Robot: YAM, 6 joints.
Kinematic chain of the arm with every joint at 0, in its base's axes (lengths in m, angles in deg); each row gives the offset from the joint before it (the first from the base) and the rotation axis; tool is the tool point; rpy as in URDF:
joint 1: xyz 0 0 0.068 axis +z
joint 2: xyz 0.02 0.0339 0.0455 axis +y
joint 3: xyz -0.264 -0.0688 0 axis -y
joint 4: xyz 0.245 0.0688 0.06 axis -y
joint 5: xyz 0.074 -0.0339 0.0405 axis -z
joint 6: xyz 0.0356 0 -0.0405 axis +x
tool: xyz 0 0 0 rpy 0 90 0
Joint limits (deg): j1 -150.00..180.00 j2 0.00..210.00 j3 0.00..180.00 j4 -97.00..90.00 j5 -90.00..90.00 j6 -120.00..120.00
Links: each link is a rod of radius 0.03 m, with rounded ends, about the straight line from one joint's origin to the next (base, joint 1, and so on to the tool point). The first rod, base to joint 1, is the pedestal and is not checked.
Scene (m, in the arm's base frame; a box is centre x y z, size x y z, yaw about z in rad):
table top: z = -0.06
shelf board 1: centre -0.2 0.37 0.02 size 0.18 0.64 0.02 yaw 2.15
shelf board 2: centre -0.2 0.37 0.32 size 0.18 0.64 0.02 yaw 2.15
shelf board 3: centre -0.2 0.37 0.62 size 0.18 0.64 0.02 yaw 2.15
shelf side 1: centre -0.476 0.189 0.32 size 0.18 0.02 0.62 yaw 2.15
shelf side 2: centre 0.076 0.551 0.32 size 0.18 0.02 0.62 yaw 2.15
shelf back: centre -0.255 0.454 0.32 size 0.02 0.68 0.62 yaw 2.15
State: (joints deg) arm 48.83 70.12 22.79 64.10 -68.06 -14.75
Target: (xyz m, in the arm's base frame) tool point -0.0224 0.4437 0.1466
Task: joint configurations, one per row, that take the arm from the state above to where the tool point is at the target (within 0.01 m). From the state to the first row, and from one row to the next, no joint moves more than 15 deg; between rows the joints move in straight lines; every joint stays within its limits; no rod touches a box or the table.
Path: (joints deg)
1: 58.87 83.91 33.71 62.17 -65.64 -14.75
2: 68.90 97.69 44.62 60.24 -63.22 -14.75
3: 78.94 111.48 55.54 58.30 -60.80 -14.75
4: 88.98 125.27 66.46 56.37 -58.37 -14.75

